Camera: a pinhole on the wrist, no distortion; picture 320 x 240 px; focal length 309.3 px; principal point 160.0 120.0 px. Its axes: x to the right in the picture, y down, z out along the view. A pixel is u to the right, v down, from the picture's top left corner.
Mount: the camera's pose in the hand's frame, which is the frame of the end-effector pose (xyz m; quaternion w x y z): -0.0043 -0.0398 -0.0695 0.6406 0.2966 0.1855 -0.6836
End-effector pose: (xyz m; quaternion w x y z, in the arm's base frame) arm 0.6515 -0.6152 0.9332 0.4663 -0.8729 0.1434 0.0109
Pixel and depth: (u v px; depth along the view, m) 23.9 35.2 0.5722
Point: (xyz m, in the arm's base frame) 0.5158 -0.0410 0.8427
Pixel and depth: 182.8 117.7 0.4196
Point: 0.6886 -0.2385 1.0836
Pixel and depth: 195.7 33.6 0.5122
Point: 0.5621 -0.1398 1.1403
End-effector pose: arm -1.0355 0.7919 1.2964 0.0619 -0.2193 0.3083 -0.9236
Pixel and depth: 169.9 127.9 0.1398
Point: -0.9961 0.8858 1.3904
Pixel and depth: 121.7 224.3 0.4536
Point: -0.9468 0.8377 1.7364
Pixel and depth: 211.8 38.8 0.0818
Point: -1.0068 0.8922 1.3278
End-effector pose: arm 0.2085 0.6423 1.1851 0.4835 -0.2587 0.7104 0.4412
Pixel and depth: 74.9 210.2 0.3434
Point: 0.4702 0.7819 1.0396
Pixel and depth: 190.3 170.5 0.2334
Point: 0.4216 0.6271 1.0978
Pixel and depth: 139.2 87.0 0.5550
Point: 0.7215 0.7843 1.1410
